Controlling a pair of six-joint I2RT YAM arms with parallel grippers.
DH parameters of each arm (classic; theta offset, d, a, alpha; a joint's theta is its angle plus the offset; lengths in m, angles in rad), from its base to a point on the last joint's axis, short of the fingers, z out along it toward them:
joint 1: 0 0.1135 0.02 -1.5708
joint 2: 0 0 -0.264 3.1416
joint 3: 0.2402 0 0.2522 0
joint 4: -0.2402 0 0.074 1.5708
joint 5: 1.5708 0 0 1.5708
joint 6: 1.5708 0.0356 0 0
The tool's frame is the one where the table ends.
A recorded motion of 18 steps. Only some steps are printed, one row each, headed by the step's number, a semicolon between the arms.
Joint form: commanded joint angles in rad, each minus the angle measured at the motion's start. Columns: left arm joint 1, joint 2, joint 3, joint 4, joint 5, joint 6; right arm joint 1, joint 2, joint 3, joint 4, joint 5, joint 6.
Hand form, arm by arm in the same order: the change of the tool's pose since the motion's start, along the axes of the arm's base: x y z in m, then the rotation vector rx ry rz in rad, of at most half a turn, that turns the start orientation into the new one. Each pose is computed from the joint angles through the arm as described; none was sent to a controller.
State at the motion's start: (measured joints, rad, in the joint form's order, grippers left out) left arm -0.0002 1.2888 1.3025 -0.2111 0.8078 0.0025; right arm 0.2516 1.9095 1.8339 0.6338 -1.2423 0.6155
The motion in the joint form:
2: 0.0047 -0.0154 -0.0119 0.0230 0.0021 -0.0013; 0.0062 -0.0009 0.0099 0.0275 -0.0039 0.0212
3: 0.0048 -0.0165 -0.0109 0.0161 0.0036 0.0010; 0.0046 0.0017 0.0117 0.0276 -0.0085 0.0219
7: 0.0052 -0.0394 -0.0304 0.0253 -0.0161 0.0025; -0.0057 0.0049 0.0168 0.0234 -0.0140 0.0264
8: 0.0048 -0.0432 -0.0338 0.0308 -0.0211 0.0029; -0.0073 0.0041 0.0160 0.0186 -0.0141 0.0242
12: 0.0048 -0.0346 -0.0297 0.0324 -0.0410 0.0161; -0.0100 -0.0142 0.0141 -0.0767 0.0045 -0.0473
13: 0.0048 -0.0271 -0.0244 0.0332 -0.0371 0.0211; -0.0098 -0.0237 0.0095 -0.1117 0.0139 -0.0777
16: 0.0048 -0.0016 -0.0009 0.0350 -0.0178 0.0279; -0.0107 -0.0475 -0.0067 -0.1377 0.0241 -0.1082
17: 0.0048 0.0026 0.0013 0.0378 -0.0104 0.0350; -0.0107 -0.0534 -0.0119 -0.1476 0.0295 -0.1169
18: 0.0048 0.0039 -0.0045 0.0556 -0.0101 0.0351; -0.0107 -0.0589 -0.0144 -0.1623 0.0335 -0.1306
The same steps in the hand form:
2: -0.0036 0.0013 0.0023 -0.0012 -0.0256 0.0028; -0.0034 0.0019 0.0054 0.0080 -0.0167 0.0132
3: -0.0041 0.0013 0.0022 0.0001 -0.0224 0.0011; -0.0026 0.0015 0.0049 0.0054 -0.0160 0.0155
7: -0.0094 0.0018 0.0024 0.0047 -0.0361 0.0207; -0.0005 -0.0025 0.0048 0.0019 -0.0101 0.0106
8: -0.0101 0.0019 0.0027 0.0058 -0.0423 0.0252; -0.0003 -0.0031 0.0045 0.0007 -0.0076 0.0087
12: -0.0073 0.0024 0.0020 0.0186 -0.0487 0.0431; -0.0011 -0.0047 0.0048 -0.0115 0.0009 -0.0217
13: -0.0053 0.0023 0.0019 0.0214 -0.0508 0.0387; -0.0022 -0.0050 0.0046 -0.0161 0.0012 -0.0345
16: 0.0007 0.0018 0.0034 0.0225 -0.0556 0.0188; -0.0073 -0.0068 0.0071 -0.0179 -0.0098 -0.0493
17: 0.0018 0.0016 0.0034 0.0259 -0.0616 0.0107; -0.0082 -0.0071 0.0071 -0.0186 -0.0088 -0.0555
18: 0.0027 0.0016 0.0028 0.0259 -0.0724 0.0105; -0.0092 -0.0074 0.0074 -0.0208 -0.0105 -0.0612

